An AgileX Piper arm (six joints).
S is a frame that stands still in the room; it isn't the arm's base.
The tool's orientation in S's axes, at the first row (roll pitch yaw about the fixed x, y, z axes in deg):
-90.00, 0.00, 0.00
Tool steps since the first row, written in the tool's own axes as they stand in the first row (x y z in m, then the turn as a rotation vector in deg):
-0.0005, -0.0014, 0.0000, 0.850, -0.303, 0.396
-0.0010, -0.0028, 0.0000, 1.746, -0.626, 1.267
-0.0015, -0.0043, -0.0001, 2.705, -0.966, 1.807
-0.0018, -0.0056, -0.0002, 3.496, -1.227, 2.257
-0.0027, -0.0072, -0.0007, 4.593, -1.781, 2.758
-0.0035, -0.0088, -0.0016, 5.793, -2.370, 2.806
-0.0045, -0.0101, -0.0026, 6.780, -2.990, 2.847
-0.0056, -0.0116, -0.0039, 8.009, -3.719, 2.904
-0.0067, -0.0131, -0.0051, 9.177, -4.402, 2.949
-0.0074, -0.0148, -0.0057, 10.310, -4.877, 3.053
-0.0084, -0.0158, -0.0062, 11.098, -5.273, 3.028
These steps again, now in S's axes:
-0.0005, 0.0000, 0.0014, 0.850, 0.396, 0.303
-0.0010, 0.0000, 0.0028, 1.746, 1.267, 0.626
-0.0015, -0.0001, 0.0043, 2.705, 1.807, 0.966
-0.0018, -0.0002, 0.0056, 3.496, 2.257, 1.227
-0.0027, -0.0007, 0.0072, 4.593, 2.758, 1.781
-0.0035, -0.0016, 0.0088, 5.793, 2.806, 2.370
-0.0045, -0.0026, 0.0101, 6.780, 2.847, 2.990
-0.0056, -0.0039, 0.0116, 8.009, 2.904, 3.719
-0.0067, -0.0051, 0.0131, 9.177, 2.949, 4.402
-0.0074, -0.0057, 0.0148, 10.310, 3.053, 4.877
-0.0084, -0.0062, 0.0158, 11.098, 3.028, 5.273

